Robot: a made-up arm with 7 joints.
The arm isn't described. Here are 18 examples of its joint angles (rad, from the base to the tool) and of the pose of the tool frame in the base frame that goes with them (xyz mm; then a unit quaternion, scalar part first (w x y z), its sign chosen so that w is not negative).
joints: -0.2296 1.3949 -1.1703 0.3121 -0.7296 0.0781 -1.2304
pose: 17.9 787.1 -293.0 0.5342 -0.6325 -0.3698 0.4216
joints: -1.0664 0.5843 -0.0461 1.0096 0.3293 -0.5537 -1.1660
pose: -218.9 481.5 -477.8 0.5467 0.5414 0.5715 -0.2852
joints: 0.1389 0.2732 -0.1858 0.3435 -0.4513 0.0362 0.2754
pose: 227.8 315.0 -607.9 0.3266 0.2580 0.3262 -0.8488
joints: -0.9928 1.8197 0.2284 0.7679 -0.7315 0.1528 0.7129
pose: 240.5 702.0 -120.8 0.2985 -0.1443 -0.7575 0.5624
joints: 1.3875 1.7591 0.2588 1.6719 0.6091 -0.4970 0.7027
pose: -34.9 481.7 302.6 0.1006 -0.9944 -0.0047 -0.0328
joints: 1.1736 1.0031 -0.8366 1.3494 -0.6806 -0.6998 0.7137
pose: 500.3 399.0 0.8 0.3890 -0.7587 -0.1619 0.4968
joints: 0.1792 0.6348 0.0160 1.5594 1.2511 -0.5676 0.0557
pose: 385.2 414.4 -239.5 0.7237 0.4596 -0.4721 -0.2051
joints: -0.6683 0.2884 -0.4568 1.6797 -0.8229 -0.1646 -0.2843
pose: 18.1 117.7 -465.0 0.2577 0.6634 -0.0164 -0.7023
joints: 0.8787 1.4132 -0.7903 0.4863 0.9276 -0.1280 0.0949
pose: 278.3 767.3 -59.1 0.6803 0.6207 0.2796 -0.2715
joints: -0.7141 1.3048 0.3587 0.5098 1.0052 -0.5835 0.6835
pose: 44.5 774.0 -199.1 0.5453 0.5697 0.2274 -0.5713
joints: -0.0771 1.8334 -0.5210 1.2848 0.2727 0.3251 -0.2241
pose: 283.4 642.2 -98.4 0.1137 0.6375 0.6087 -0.4584
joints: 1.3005 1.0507 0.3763 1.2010 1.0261 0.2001 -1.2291
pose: 238.0 676.6 217.4 0.8768 0.2177 -0.2387 0.3563
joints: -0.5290 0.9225 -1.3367 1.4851 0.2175 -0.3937 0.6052
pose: -172.2 290.8 -464.0 0.0327 -0.0975 -0.2295 -0.9678
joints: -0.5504 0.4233 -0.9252 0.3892 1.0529 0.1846 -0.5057
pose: -246.1 357.2 -602.8 0.3949 0.0028 0.7123 -0.5802
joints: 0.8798 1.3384 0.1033 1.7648 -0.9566 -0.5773 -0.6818
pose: 285.6 440.5 194.4 0.2238 -0.9210 -0.0559 -0.3140
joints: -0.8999 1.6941 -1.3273 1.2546 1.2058 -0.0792 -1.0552
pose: -140.9 693.9 -258.2 0.0709 0.3686 0.7707 -0.5150
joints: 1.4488 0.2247 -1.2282 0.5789 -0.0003 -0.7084 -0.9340
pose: 665.0 116.5 13.3 0.3380 0.8819 -0.3150 -0.0942
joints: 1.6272 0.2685 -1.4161 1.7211 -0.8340 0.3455 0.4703
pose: 405.3 -28.3 45.5 0.2905 -0.9418 -0.0321 0.1659
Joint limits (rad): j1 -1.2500..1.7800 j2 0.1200..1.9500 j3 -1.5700..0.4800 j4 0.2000..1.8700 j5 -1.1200..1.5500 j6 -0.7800..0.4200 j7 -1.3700..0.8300
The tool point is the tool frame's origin. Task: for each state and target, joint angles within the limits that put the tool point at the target. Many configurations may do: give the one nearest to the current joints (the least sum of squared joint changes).
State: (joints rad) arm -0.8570 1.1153 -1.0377 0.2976 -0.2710 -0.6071 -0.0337
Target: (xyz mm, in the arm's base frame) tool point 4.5 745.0 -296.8
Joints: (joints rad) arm -0.5644 1.4771 -0.7953 0.6285 -0.2366 -0.6194 0.0036
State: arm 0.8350 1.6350 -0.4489 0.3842 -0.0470 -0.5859 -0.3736
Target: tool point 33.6 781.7 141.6
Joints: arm 1.2733 1.9500 -0.8158 0.6448 -0.0822 -0.5275 0.1682
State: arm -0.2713 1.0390 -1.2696 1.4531 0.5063 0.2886 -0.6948
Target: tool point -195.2 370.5 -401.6
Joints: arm -0.5841 1.2428 -1.4886 1.7191 0.4857 0.2997 -0.6444
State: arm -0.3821 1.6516 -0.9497 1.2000 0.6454 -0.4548 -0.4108
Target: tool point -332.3 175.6 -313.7
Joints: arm -0.9775 0.8348 -1.4447 1.7495 0.5702 -0.4697 -0.3781
